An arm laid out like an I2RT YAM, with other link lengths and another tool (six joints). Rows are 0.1 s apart.
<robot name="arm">
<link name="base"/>
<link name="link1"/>
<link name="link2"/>
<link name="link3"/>
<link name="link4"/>
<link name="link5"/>
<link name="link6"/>
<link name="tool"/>
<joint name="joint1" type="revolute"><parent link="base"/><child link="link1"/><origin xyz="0 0 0.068" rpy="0 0 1.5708"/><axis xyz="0 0 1"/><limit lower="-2.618" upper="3.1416"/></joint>
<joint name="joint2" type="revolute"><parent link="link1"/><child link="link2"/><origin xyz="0.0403 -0.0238 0.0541" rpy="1.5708 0 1.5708"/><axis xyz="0 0 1"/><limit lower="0" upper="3.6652"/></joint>
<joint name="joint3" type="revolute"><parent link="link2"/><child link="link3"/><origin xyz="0.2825 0 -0.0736" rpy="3.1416 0 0"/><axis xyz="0 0 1"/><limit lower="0" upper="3.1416"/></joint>
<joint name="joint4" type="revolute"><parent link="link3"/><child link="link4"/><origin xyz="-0.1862 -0.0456 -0.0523"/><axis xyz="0 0 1"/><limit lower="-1.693" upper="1.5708"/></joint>
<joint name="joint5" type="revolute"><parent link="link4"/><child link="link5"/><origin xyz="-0.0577 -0.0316 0.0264" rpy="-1.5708 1.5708 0"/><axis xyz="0 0 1"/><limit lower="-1.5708" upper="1.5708"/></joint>
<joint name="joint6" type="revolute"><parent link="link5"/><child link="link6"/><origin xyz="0 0.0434 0.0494" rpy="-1.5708 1.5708 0"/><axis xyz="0 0 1"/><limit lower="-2.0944" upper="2.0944"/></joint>
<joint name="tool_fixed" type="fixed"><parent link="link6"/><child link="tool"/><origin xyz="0.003 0.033 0.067" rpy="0 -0.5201 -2.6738"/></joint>
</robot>
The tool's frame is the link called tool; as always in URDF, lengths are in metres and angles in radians.
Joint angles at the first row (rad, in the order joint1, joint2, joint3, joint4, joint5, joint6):
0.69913, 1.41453, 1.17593, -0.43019, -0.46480, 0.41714
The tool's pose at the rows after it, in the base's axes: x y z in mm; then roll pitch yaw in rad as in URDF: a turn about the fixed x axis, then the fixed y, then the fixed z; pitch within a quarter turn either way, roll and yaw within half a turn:
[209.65, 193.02, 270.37, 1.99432, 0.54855, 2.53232]
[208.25, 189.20, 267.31, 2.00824, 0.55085, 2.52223]
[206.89, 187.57, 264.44, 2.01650, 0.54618, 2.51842]
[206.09, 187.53, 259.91, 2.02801, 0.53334, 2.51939]
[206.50, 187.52, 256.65, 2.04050, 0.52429, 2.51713]
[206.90, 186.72, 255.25, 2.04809, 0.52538, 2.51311]
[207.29, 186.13, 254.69, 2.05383, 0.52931, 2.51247]
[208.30, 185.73, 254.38, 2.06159, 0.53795, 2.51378]
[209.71, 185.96, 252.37, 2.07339, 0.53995, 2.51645]
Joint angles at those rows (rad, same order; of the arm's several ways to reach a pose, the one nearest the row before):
0.70095, 1.40688, 1.15998, -0.42872, -0.44878, 0.42489
0.69999, 1.39764, 1.14359, -0.42952, -0.43273, 0.43179
0.70029, 1.39286, 1.12896, -0.42421, -0.42798, 0.44003
0.70063, 1.39578, 1.11317, -0.41316, -0.43031, 0.45223
0.70013, 1.40199, 1.10684, -0.40875, -0.42810, 0.46310
0.69994, 1.40361, 1.10429, -0.40937, -0.42057, 0.46633
0.69989, 1.40512, 1.10528, -0.41340, -0.41467, 0.46466
0.70030, 1.40934, 1.11061, -0.42133, -0.40581, 0.45864
0.69981, 1.41852, 1.11291, -0.42437, -0.40074, 0.45714

